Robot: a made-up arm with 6 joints.
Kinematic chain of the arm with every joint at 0, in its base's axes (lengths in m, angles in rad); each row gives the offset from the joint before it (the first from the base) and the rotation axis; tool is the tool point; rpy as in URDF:
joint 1: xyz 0 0 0.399 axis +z
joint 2: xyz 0 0 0 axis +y
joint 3: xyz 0.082 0 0.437 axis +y
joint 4: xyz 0.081 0 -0.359 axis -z
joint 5: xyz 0 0 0 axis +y
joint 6: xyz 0.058 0 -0.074 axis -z
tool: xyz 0 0 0 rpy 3.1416 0 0
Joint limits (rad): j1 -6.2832..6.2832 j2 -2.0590..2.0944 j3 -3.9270..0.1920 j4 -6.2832..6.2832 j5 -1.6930..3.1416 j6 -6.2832..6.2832
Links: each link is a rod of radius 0.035 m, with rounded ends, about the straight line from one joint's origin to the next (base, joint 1, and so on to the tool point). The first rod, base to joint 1, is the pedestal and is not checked.
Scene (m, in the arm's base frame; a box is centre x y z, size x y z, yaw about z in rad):
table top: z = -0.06
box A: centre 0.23 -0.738 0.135 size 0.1 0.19 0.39 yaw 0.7
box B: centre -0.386 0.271 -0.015 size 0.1 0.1 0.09 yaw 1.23
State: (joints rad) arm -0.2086 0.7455 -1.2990 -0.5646 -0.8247 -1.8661
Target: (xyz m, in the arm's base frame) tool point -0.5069 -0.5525 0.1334
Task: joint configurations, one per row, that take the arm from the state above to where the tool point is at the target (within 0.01 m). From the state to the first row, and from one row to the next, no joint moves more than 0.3 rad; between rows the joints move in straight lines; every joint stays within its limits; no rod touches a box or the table.
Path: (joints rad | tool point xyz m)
1: -0.4854 0.7765 -1.3904 -0.5248 -0.7961 -1.8661 | 0.6497 -0.2898 0.4446
2: -0.7622 0.8074 -1.4817 -0.4850 -0.7675 -1.8661 | 0.5597 -0.4743 0.4533
3: -1.0390 0.8384 -1.5731 -0.4452 -0.7389 -1.8661 | 0.4163 -0.6289 0.4626
4: -1.3158 0.8693 -1.6644 -0.4054 -0.7103 -1.8661 | 0.2300 -0.7380 0.4725
5: -1.5730 0.9830 -1.6797 -0.3715 -0.6783 -1.8661 | 0.0315 -0.7808 0.3882
6: -1.8303 1.0968 -1.6951 -0.3376 -0.6462 -1.8661 | -0.1710 -0.7614 0.3028
7: -2.0876 1.2105 -1.7104 -0.3038 -0.6142 -1.8661 | -0.3567 -0.6822 0.2175
8: -2.3449 1.3242 -1.7257 -0.2699 -0.5822 -1.8661 | -0.5069 -0.5525 0.1334

